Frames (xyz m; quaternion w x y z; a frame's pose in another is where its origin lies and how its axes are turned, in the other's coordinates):
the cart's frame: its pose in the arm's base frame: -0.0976 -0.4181 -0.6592 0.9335 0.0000 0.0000 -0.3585
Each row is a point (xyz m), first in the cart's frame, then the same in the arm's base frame.
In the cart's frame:
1: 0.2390 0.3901 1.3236
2: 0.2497 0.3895 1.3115
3: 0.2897 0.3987 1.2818
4: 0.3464 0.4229 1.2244
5: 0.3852 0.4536 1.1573
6: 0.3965 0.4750 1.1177
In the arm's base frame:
1: 0.3411 -0.2883 0.6644
2: 0.3486 -0.2959 0.6523
3: 0.3845 -0.3158 0.6226
4: 0.4428 -0.3358 0.5652
5: 0.4922 -0.3389 0.4981
6: 0.5149 -0.3306 0.4585

